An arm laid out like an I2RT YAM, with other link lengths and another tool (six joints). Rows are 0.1 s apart.
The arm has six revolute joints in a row. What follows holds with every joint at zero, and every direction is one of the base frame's.
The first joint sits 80.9 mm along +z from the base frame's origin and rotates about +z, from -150 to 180 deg.
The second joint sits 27.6 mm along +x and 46.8 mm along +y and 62.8 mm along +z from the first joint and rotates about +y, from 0 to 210 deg.
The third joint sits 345.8 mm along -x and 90.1 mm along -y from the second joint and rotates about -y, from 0 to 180 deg.
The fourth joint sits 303.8 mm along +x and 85.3 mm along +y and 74.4 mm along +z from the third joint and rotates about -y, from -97 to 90 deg.
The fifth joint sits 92.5 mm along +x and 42.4 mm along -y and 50.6 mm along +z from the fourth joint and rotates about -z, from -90 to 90 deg.
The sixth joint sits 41.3 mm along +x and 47 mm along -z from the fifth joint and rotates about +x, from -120 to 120 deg.
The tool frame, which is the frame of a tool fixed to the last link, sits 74 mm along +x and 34 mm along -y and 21 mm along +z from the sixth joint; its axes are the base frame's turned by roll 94.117, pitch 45.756 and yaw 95.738 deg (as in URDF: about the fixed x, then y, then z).
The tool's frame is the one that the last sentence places.
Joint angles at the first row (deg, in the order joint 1, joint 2, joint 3, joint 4, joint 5, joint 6):
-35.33, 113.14, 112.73, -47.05, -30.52, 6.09
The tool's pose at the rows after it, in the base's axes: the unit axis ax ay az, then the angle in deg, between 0 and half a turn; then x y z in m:
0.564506 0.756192 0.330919 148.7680 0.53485 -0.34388 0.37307
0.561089 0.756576 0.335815 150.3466 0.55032 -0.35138 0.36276
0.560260 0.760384 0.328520 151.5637 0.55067 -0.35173 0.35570
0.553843 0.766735 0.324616 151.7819 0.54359 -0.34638 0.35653
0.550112 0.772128 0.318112 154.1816 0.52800 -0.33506 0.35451
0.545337 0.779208 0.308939 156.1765 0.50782 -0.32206 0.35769
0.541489 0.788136 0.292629 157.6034 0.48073 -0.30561 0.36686
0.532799 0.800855 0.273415 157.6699 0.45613 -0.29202 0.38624
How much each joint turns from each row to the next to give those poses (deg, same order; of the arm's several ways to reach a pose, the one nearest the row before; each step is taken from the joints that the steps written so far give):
0.02, 2.49, 0.93, -0.30, -0.90, 1.72
0.07, 4.16, 5.06, -2.45, -0.96, -0.43
0.04, 0.83, 0.72, -1.60, 0.41, -1.07
0.00, -1.60, -2.17, -0.06, 0.03, -1.32
-0.02, -2.23, -2.55, -2.76, 0.00, -1.81
-0.09, -3.08, -2.93, -2.95, 0.35, -2.10
-0.02, -4.50, -3.78, -3.01, 1.33, -2.16
-0.07, -4.02, -1.42, -3.54, 1.66, -2.56

